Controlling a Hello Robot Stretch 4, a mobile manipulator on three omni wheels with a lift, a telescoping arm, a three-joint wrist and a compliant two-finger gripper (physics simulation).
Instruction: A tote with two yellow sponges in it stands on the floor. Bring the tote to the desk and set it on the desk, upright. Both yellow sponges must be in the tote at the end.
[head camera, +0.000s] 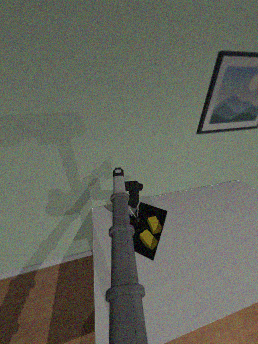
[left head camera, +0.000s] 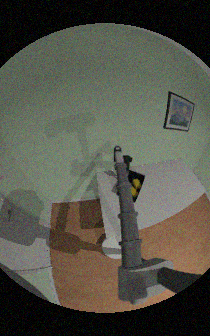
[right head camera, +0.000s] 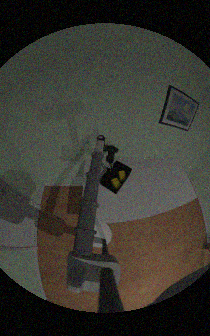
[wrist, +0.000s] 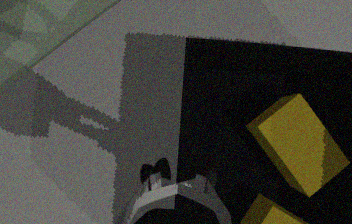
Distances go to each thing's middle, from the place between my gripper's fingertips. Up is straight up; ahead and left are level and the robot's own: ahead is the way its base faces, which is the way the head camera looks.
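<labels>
The black tote (head camera: 145, 211) is 10 mm above my hand, 70 mm behind it and 70 mm to the right of it, and going by their middles, it's the nearest to my hand of the things named here. There's also a framed picture (right head camera: 178, 110), and that one is 730 mm above my hand, 350 mm ahead of it and 770 mm to the right of it.
</labels>
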